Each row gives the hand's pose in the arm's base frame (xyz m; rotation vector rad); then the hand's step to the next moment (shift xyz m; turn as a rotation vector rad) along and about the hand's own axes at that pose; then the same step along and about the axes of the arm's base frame.
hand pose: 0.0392 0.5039 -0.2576 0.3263 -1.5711 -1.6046
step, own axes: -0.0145 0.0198 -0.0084 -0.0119 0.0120 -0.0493
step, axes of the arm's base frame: 0.0222 0.0073 0.0113 0.0462 -0.0241 -0.0021
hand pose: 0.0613 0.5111 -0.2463 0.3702 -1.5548 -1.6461
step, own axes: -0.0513 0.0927 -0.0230 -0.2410 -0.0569 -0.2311
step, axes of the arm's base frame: 0.0808 0.0305 0.0655 0.2907 0.0088 -0.1736
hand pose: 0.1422 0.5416 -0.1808 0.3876 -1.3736 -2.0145
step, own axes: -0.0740 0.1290 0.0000 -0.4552 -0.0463 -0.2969
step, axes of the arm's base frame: 0.1001 0.0194 0.1082 0.4904 0.1018 -0.2160
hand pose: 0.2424 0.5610 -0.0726 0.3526 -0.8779 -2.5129
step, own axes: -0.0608 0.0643 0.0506 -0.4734 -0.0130 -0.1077
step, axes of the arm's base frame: 0.0548 0.0118 0.0852 0.4458 0.1866 -0.0485
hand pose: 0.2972 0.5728 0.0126 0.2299 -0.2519 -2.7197
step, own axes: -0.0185 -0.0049 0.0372 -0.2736 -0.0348 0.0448
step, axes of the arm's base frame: 0.0077 0.0172 0.0374 0.2265 0.1478 0.0702
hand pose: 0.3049 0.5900 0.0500 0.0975 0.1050 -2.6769
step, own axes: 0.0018 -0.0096 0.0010 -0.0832 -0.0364 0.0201
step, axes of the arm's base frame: -0.0059 0.0077 0.0014 0.0570 0.0674 0.0293
